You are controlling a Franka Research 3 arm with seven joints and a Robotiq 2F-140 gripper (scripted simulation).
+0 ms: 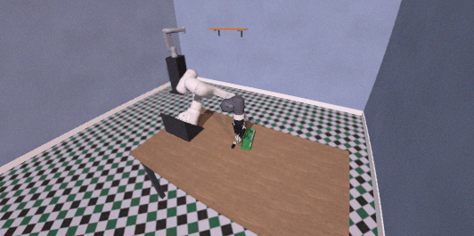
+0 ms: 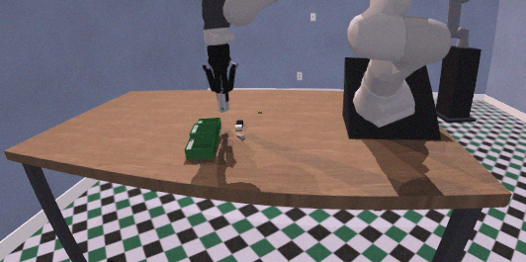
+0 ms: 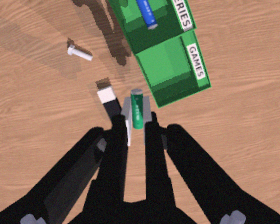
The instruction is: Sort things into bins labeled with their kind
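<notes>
My hand is 100 mm to the right of the joined green bins, 80 mm above it and 50 mm short of it. From my hand the other things lie so: green cylinder (30 mm below); then black-and-white block (90 mm below, 50 mm behind); then blue cylinder (110 mm to the left, 90 mm below, 50 mm ahead).
</notes>
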